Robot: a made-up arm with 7 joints.
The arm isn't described. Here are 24 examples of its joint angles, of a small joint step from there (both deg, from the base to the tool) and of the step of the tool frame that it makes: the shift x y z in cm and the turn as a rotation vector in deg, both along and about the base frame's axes.
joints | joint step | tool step
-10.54 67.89 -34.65 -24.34 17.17 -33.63 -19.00 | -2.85 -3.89 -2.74 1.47 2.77 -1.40 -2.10 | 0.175 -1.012 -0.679 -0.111 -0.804 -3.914
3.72 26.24 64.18 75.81 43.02 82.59 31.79 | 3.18 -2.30 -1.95 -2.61 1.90 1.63 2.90 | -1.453 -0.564 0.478 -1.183 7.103 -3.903
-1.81 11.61 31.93 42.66 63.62 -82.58 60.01 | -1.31 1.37 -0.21 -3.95 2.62 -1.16 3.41 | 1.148 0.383 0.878 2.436 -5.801 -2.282
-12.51 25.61 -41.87 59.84 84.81 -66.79 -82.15 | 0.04 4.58 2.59 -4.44 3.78 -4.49 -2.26 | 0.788 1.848 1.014 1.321 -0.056 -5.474
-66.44 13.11 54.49 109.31 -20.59 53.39 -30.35 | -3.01 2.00 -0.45 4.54 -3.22 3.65 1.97 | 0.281 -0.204 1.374 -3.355 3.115 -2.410
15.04 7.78 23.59 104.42 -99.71 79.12 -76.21 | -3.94 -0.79 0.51 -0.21 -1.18 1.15 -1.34 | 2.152 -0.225 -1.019 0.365 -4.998 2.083
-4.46 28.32 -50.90 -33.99 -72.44 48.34 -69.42 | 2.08 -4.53 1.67 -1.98 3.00 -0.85 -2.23 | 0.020 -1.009 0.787 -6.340 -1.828 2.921
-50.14 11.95 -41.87 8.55 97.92 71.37 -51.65 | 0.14 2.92 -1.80 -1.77 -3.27 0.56 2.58 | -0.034 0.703 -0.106 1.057 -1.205 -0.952
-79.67 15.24 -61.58 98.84 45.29 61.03 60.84 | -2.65 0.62 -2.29 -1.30 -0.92 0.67 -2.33 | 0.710 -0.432 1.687 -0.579 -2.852 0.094
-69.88 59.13 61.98 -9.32 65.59 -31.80 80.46 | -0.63 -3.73 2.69 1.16 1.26 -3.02 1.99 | 0.888 0.540 -1.048 -1.499 -0.699 -1.837
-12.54 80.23 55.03 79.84 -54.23 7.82 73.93 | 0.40 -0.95 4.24 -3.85 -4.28 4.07 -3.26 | 0.519 -0.107 0.214 -1.413 -8.671 -5.678
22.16 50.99 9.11 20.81 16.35 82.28 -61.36 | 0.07 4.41 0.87 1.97 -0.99 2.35 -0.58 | 0.401 1.265 1.831 4.483 1.201 2.174
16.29 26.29 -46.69 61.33 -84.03 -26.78 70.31 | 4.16 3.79 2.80 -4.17 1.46 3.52 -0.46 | -1.318 1.301 1.235 -0.791 2.924 0.583
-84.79 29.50 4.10 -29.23 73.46 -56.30 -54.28 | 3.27 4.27 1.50 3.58 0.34 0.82 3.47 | 1.365 1.532 -0.214 -1.043 3.913 3.005
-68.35 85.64 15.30 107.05 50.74 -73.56 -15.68 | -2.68 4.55 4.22 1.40 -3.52 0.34 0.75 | -1.607 0.632 2.262 -1.060 -11.332 4.273
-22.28 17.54 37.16 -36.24 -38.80 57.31 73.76 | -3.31 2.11 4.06 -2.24 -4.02 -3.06 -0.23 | -0.198 0.540 2.301 0.370 -10.356 0.186
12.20 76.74 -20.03 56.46 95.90 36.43 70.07 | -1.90 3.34 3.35 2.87 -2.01 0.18 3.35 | 0.981 0.860 2.753 3.417 -4.871 -1.219
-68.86 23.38 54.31 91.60 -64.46 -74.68 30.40 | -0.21 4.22 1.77 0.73 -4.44 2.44 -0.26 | -0.480 1.813 0.431 -3.953 -2.936 4.052
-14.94 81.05 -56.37 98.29 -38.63 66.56 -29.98 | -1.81 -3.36 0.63 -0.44 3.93 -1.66 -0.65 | 0.596 0.041 -1.920 -4.686 1.089 -2.402
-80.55 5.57 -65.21 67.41 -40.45 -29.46 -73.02 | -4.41 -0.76 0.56 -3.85 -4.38 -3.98 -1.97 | -0.224 -1.850 3.210 -7.753 -4.572 -7.207
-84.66 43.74 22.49 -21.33 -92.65 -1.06 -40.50 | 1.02 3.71 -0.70 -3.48 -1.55 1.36 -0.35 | -1.264 -0.329 -0.023 5.289 -2.204 2.185
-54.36 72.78 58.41 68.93 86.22 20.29 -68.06 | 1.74 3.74 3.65 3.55 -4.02 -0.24 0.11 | -1.725 0.694 0.270 -2.925 -4.839 1.954
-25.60 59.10 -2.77 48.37 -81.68 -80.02 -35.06 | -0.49 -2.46 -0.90 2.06 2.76 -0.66 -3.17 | 0.193 -0.512 -1.250 2.692 4.087 -1.439
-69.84 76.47 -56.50 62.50 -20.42 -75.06 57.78 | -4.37 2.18 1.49 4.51 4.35 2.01 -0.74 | -0.560 1.282 2.137 3.903 -2.379 6.856
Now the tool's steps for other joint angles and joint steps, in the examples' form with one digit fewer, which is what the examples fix.
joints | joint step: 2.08 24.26 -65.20 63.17 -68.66 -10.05 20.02 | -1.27 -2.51 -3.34 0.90 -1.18 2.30 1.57
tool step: -0.02 -1.47 -0.43 -0.87 2.76 -1.50
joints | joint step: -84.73 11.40 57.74 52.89 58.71 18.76 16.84 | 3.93 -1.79 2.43 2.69 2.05 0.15 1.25
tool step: -0.50 -0.53 -3.52 -0.91 6.97 -0.01
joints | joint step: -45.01 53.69 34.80 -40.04 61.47 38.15 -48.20 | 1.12 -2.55 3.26 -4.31 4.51 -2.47 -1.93
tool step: -1.25 -0.52 -0.61 1.63 -2.42 3.22
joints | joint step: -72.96 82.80 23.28 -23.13 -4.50 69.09 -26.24 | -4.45 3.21 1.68 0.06 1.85 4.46 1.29
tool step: -2.40 0.35 0.97 -3.77 -6.55 4.71
